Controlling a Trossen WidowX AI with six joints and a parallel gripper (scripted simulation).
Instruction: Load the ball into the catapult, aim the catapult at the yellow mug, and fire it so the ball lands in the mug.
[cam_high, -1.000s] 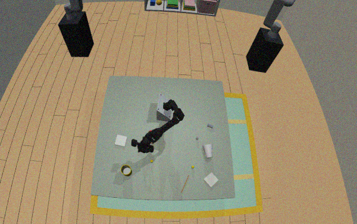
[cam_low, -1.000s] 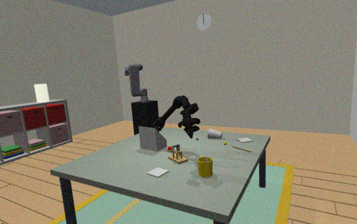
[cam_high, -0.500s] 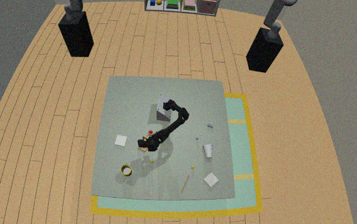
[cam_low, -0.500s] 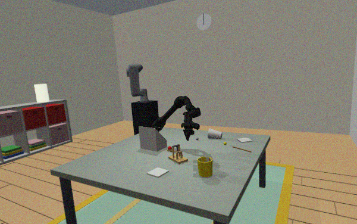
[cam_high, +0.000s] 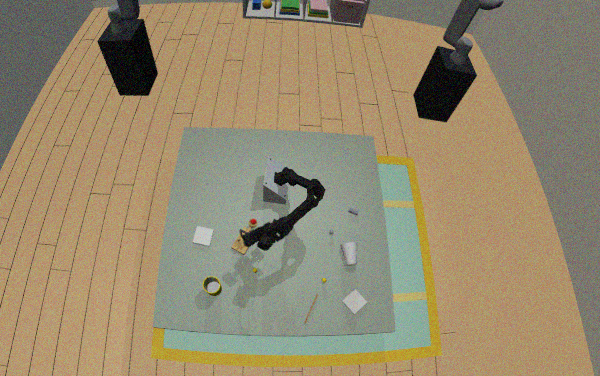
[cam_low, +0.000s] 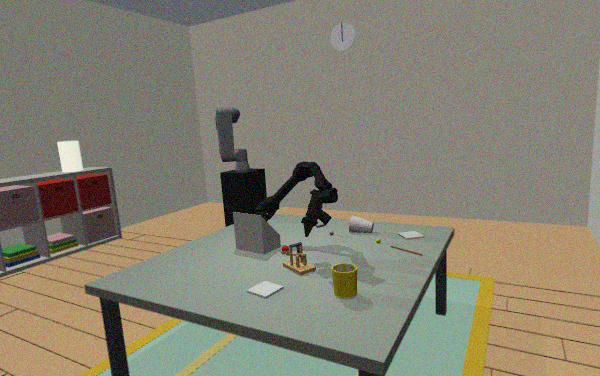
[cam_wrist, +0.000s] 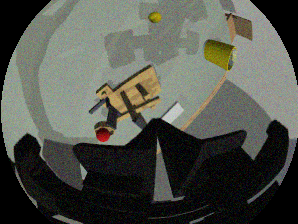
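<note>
My gripper tip is 12 cm past the red ball, 1 cm to the right of it and 7 cm above it. The rest, counted from my gripper tip: wooden stick 33 cm ahead, 34 cm to the left, 13 cm below; then yellow mug 26 cm ahead, 17 cm to the right, 11 cm below; then wooden catapult 5 cm behind, 8 cm below.
</note>
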